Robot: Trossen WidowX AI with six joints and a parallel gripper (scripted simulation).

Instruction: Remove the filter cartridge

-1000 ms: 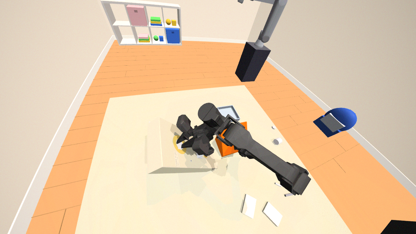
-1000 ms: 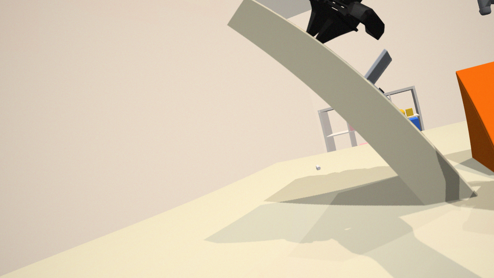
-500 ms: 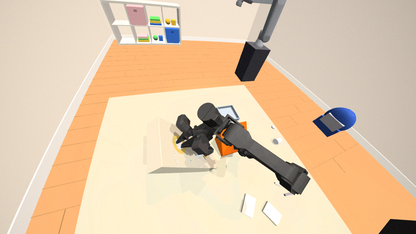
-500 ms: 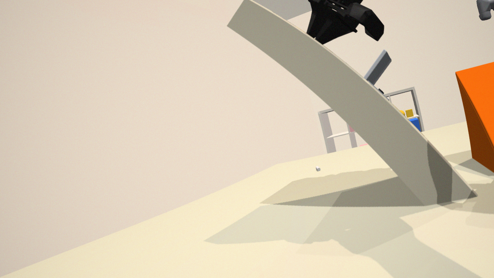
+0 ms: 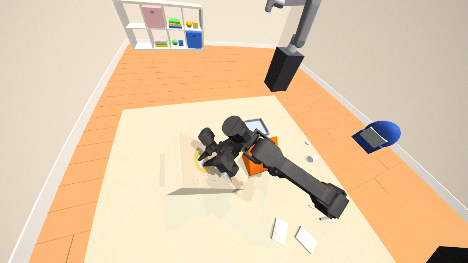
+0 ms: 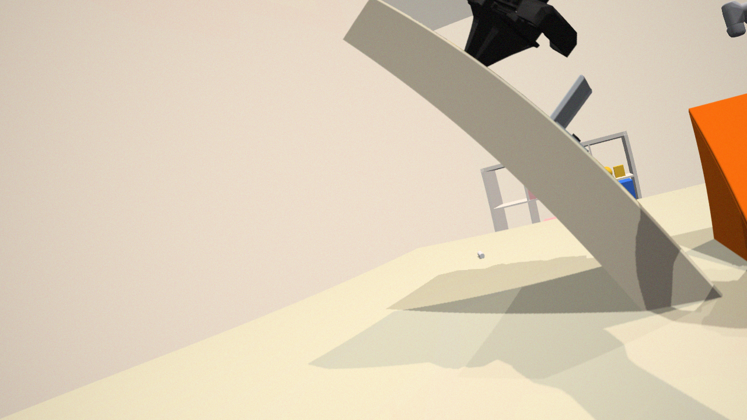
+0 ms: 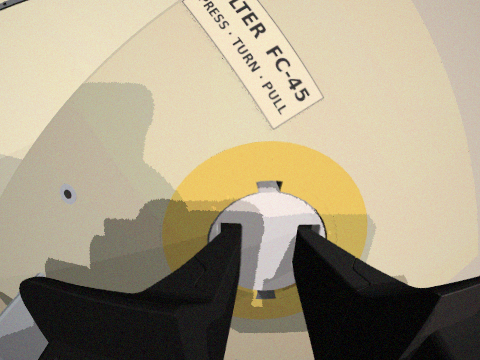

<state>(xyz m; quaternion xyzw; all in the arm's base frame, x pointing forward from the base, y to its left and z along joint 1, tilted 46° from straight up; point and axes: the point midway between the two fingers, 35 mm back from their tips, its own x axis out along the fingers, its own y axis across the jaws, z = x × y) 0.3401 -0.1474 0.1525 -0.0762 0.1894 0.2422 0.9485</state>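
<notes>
The round grey filter cartridge lies 1 cm ahead of my gripper tip and 1 cm below it. Round my gripper tip: grey tray (43 cm behind, 29 cm to the right, 26 cm below).
</notes>
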